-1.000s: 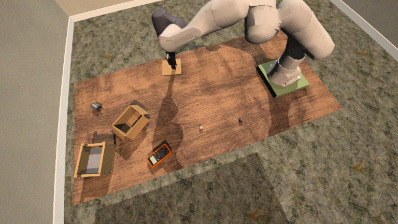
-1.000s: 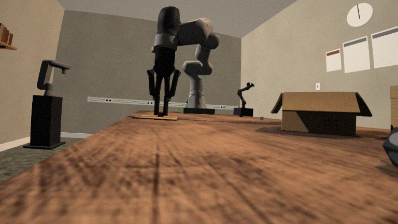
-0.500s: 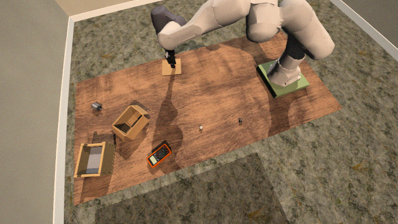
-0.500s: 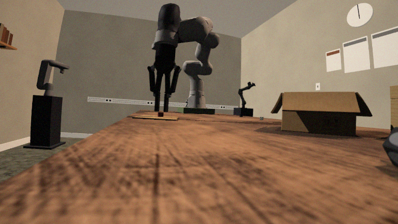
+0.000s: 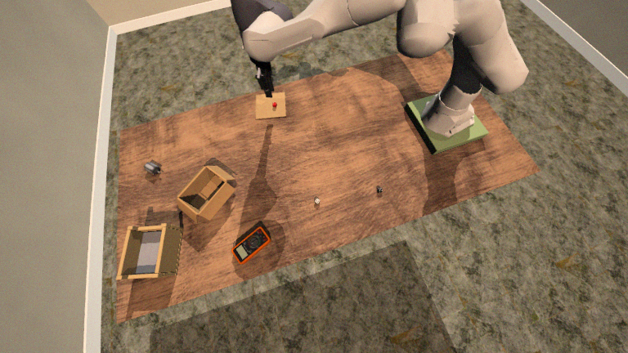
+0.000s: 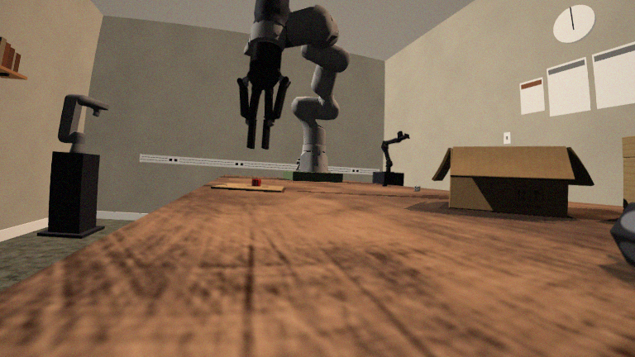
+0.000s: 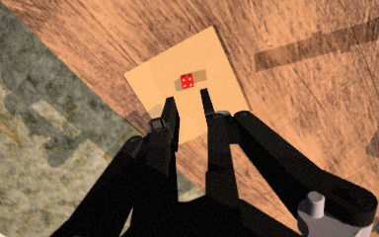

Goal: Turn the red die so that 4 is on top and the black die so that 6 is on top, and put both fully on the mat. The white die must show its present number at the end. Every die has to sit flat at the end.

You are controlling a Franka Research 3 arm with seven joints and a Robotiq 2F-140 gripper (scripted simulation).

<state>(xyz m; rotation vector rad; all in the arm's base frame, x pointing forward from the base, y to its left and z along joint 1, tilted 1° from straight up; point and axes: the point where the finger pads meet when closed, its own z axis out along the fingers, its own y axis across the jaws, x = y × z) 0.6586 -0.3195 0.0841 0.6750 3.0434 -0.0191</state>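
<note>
Now: the black die 30 cm behind my hand, 53 cm to the left of it and 12 cm below it. From my hand the other things lie so: cardboard box 33 cm ahead, 35 cm to the left, 8 cm below; tan mat 1 cm ahead, 1 cm to the right, 12 cm below; red die 11 cm below.
</note>
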